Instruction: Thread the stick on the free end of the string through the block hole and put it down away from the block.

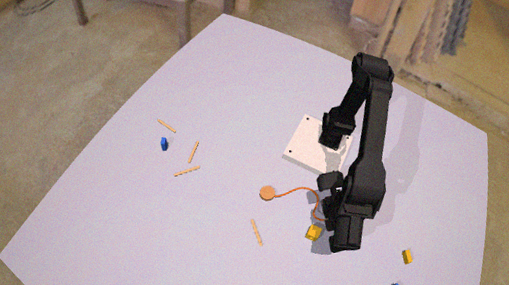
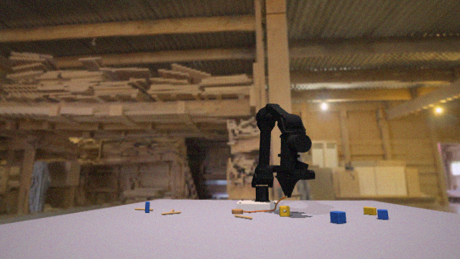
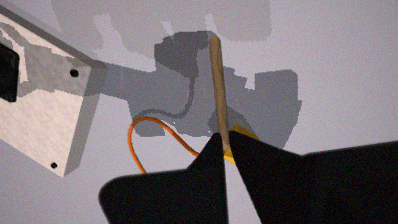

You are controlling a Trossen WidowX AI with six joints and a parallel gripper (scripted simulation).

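The loose stick lies 14 cm to the right of my gripper tip, 10 cm ahead of it and 5 cm below it. From my gripper tip the other things lie so: blue piece (50 cm to the right, 4 cm below, 2 cm behind); round wooden button (17 cm to the right, 5 cm below, 2 cm behind).
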